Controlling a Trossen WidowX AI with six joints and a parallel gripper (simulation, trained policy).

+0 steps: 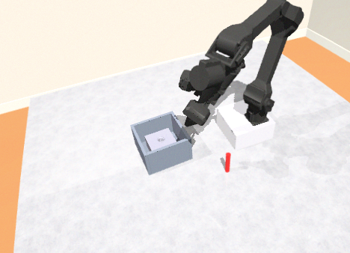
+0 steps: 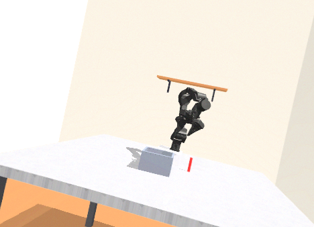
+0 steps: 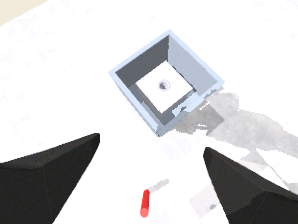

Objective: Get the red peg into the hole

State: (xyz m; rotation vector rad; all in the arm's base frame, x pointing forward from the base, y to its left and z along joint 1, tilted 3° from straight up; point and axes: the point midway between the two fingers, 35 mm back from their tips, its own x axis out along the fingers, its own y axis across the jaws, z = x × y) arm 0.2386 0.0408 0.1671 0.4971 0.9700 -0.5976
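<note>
The red peg lies 8 cm behind my gripper tip, 8 cm to the left of it and 17 cm below it. Also, from my gripper tip: grey box: 8 cm ahead, 9 cm to the right, 18 cm below.
</note>
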